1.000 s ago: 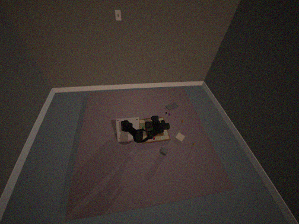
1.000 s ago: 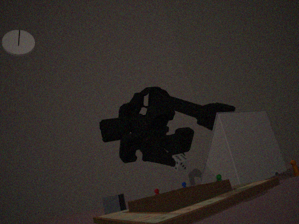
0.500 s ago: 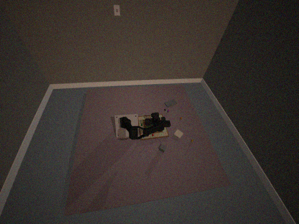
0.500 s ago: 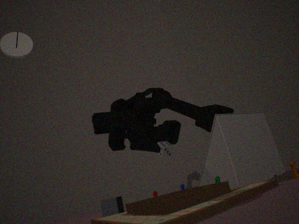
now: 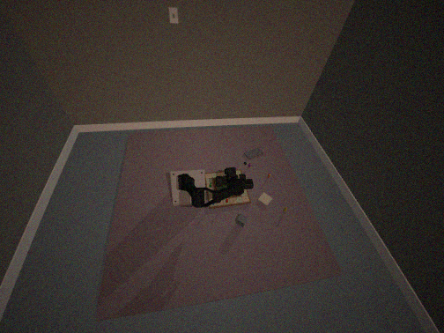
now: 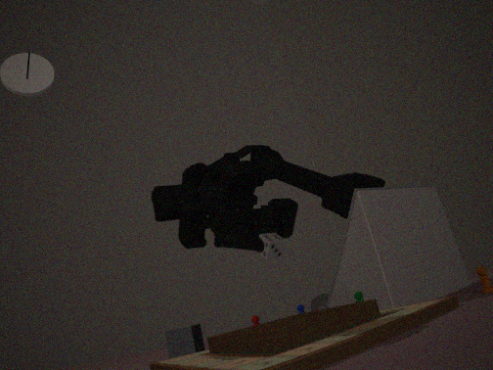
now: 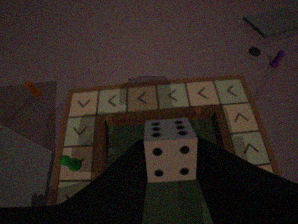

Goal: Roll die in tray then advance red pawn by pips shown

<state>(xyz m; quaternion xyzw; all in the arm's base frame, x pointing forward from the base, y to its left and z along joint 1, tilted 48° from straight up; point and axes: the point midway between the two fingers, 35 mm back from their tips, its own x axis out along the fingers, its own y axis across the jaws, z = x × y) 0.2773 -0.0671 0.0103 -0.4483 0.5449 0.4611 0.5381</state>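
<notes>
Now: gripper tip right at the white die. From my gripper tip the other things lie so: green-felt tray (12 cm below); red pawn (12 cm to the right, 10 cm below, 3 cm behind); green pawn (11 cm behind, 10 cm below, 3 cm to the left).
</notes>
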